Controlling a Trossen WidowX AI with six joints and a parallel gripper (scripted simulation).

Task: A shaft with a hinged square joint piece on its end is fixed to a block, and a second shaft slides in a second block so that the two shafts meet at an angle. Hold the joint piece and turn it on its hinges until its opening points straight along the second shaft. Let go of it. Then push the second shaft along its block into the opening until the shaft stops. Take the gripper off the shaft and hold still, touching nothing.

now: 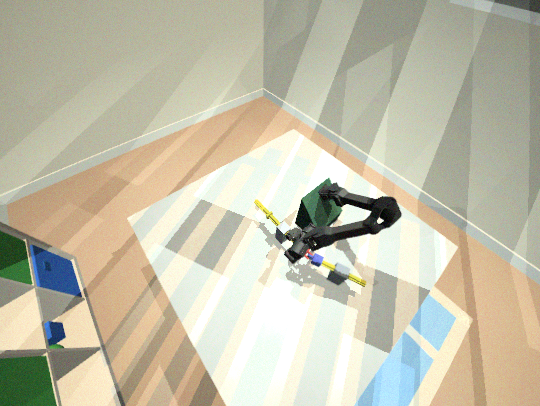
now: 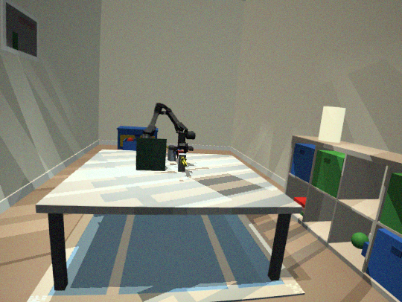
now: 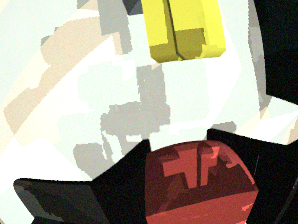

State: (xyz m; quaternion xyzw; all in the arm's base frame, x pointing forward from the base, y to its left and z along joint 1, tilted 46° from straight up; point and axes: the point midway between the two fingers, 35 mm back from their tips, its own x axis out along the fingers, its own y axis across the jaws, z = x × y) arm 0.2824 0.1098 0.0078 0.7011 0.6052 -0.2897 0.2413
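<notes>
Right now my gripper tip is 40 mm below the red joint piece and 20 mm to the right of it.
</notes>
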